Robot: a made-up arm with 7 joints.
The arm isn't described. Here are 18 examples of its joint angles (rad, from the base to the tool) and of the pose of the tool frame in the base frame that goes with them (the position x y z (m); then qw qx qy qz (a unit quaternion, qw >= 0)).
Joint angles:
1: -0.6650 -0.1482 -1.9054 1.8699 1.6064 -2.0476 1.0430
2: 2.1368 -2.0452 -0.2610 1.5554 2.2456 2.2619 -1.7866
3: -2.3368 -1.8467 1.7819 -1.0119 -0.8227 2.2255 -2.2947
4: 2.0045 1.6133 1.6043 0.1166 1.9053 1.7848 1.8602
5: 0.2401 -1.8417 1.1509 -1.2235 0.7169 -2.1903 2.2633
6: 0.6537 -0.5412 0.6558 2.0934 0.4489 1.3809 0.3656
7: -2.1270 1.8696 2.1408 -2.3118 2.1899 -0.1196 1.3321
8: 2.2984 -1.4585 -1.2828 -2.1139 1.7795 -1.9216 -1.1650
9: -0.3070 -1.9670 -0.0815 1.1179 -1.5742 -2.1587 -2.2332
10: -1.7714 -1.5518 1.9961 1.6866 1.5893 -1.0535 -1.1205
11: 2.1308 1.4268 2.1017 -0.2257 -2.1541 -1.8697 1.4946
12: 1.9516 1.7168 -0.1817 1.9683 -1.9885 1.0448 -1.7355
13: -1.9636 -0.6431 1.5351 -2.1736 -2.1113 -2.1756 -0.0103
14: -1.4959 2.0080 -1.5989 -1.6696 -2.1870 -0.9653 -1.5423
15: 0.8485 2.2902 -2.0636 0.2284 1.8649 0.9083 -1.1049
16: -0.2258 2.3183 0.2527 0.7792 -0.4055 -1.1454 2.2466
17: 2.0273 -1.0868 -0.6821 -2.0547 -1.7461 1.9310 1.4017
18: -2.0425 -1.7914 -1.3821 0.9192 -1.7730 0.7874 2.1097
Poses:
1: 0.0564 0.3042 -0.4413 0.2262 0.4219 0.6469 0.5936
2: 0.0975 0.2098 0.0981 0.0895 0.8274 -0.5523 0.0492
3: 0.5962 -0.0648 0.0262 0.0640 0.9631 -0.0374 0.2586
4: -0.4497 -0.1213 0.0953 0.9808 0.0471 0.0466 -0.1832
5: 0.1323 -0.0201 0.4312 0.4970 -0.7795 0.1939 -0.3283
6: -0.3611 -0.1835 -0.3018 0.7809 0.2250 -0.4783 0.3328
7: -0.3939 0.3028 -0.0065 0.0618 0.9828 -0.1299 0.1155
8: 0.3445 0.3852 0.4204 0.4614 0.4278 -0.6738 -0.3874
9: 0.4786 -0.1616 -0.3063 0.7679 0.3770 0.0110 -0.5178
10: 0.1447 0.4732 -0.0793 0.5034 -0.0508 -0.8488 -0.1535
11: -0.2220 0.2178 -0.1390 0.1545 0.2689 -0.5664 0.7636
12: -0.8678 0.5886 0.2709 0.4702 -0.6236 0.2467 0.5738
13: 0.1418 -0.3689 0.0729 0.3255 -0.7935 -0.2982 0.4189
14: -0.5270 0.2162 0.2474 0.6419 0.3177 -0.6974 0.0251
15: -0.6001 -0.0378 -0.3196 0.8990 -0.4256 0.1009 -0.0207
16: 0.0500 -0.4873 -0.1933 0.8097 0.4474 -0.2631 -0.2739
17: 0.4018 -0.1144 -0.1404 0.2966 0.2607 -0.8782 0.2699
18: 0.7635 -0.1127 -0.0455 0.2114 0.9250 0.2884 0.1285
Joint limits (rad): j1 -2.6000..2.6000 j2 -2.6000..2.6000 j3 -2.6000..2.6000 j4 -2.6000..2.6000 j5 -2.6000..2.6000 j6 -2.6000..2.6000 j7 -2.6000..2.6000
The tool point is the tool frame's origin. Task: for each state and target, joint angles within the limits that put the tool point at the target. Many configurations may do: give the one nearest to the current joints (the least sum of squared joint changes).
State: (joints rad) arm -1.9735 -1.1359 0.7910 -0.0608 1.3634 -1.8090 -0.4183
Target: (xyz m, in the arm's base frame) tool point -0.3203 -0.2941 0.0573
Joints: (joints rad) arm -2.0941 -1.3752 0.1529 0.1796 1.0922 -1.8118 -0.3442
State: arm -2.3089 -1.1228 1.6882 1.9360 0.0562 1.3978 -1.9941
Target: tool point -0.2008 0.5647 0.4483
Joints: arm -1.7770 -1.1417 1.8100 2.2134 -0.2276 1.3515 -1.7554
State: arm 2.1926 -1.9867 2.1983 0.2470 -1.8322 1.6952 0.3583
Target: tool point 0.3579 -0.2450 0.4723
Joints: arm 2.3642 -2.2190 2.2984 0.2502 -1.5476 1.7182 0.4189
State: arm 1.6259 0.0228 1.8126 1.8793 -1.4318 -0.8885 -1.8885
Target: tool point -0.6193 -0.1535 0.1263
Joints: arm 1.4717 -0.4302 1.9577 1.0623 -1.1566 -0.7165 -1.8924
